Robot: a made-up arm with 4 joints.
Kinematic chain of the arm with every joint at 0, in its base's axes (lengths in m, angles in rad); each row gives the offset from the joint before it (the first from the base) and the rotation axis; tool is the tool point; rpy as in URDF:
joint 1: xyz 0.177 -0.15 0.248 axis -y
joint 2: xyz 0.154 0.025 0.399 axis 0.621 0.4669 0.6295
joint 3: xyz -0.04 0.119 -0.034 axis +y
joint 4: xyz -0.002 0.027 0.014 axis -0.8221 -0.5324 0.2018
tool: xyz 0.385 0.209 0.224 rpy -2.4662 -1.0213 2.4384
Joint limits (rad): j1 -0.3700..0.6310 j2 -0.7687..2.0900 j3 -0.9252..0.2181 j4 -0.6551..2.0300
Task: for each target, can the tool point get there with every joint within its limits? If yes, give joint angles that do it. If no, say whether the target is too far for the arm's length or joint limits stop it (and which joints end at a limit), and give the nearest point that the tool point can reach.
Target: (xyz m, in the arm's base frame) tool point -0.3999 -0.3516 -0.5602
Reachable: no: joint limits stop it (at a limit: joint 1, joint 3, joint 4) | nearest point 0.6853 0.2171 0.0871 | short by 1.386 m
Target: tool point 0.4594 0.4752 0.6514
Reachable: yes | joints 0.0560 -0.1156 -0.8032 1.6864
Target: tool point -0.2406 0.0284 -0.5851
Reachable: no: joint limits stop it (at a limit: joint 1, joint 3, joint 4) | nearest point 0.6168 0.3017 0.1305 | short by 1.150 m
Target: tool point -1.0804 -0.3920 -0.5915
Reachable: no: too far | nearest point -0.4767 0.1688 0.7731 | short by 1.594 m
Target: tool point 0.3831 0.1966 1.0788
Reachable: yes | joints 0.1954 1.1686 -0.1287 0.0431
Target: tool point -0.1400 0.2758 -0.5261
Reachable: no: joint limits stop it (at a limit: joint 1, joint 3, joint 4) | nearest point 0.5739 0.3477 0.1668 | short by 0.997 m
